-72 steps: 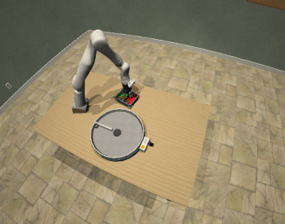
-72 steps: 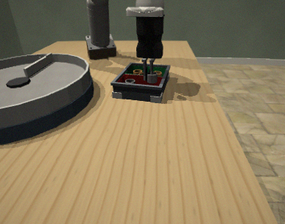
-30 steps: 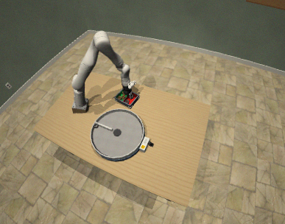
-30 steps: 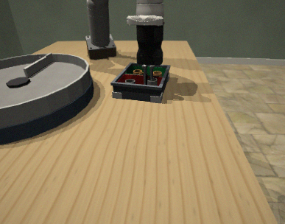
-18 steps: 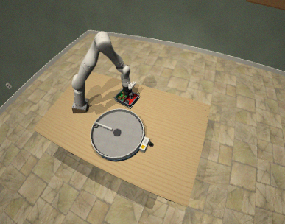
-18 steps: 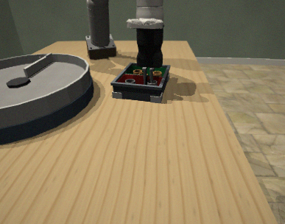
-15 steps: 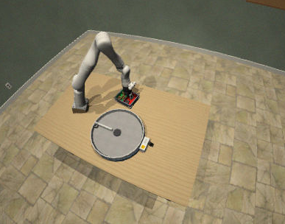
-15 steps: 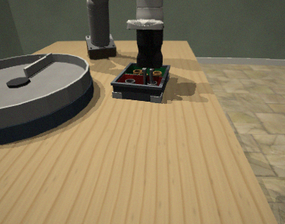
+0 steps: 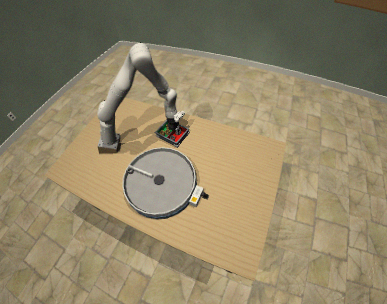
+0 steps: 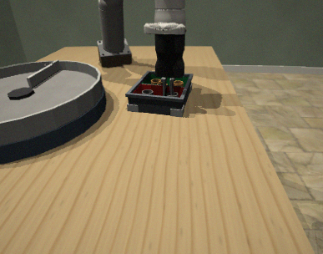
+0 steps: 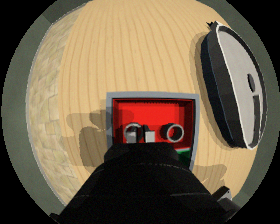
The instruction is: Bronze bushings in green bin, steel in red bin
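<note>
My hand is 3 cm past the bin and 2 cm to the left of it. Round my hand: grey turntable (37 cm to the right, 11 cm ahead, 2 cm above).
</note>
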